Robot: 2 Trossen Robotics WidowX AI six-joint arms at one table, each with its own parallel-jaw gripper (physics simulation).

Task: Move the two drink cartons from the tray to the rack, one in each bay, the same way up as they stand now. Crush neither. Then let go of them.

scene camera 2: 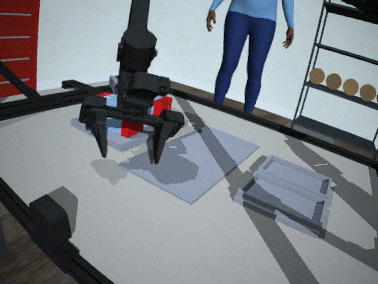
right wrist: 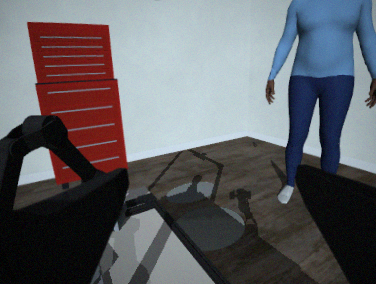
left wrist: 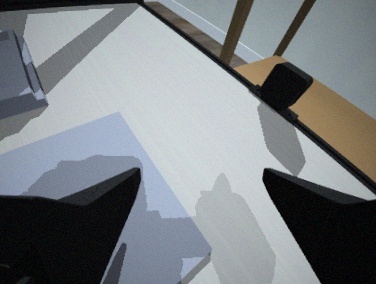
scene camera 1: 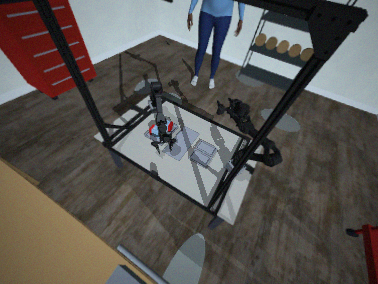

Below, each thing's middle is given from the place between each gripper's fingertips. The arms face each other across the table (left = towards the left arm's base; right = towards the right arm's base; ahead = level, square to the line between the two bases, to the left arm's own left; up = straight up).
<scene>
Right now my right hand is 410 mm above the flat grey mat (scene camera 2: pixel 190 165), 220 mm past it and 130 mm to the right of it.
The flat grey mat is 19 cm ahead of my left hand and 3 cm below it.
</scene>
